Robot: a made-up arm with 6 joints.
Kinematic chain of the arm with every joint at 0, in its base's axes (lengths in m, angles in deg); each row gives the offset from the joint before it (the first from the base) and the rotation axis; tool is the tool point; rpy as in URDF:
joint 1: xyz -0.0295 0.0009 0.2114 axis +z
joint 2: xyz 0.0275 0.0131 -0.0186 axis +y
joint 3: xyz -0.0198 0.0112 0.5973 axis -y
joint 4: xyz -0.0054 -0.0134 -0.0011 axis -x
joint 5: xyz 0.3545 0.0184 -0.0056 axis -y
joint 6: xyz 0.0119 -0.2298 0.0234 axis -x
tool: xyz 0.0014 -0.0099 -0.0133 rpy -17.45 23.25 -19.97
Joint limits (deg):
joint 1: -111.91..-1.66
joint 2: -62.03..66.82
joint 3: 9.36..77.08
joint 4: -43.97..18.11
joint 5: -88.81..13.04
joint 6: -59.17..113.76
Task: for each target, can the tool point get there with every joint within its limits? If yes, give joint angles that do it. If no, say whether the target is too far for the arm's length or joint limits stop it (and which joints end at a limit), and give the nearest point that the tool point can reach.
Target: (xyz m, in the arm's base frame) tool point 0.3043 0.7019 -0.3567
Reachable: no: joint limits stop it (at a limit: joint 1, joint 2, joint 3, joint 4, joint 5, joint 6) | nearest point 0.6029 -0.1520 0.0301 | short by 0.984 m
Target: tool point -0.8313 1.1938 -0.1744
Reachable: no: too far | nearest point -0.5106 0.7166 0.6115 | short by 0.974 m
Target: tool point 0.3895 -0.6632 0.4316
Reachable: yes | joints -42.28 44.37 19.65 -14.76 -39.41 88.93
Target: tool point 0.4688 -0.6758 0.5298
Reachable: yes | joints -42.60 46.37 53.50 -37.16 -24.45 -12.47
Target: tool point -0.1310 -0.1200 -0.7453
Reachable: no: joint limits stop it (at a limit: joint 1, joint 2, joint 3, joint 4, joint 5) | nearest point -0.3932 -0.5332 0.0319 | short by 0.918 m
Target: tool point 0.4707 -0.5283 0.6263
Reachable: yes | joints -30.58 33.09 33.44 -22.95 0.31 25.14
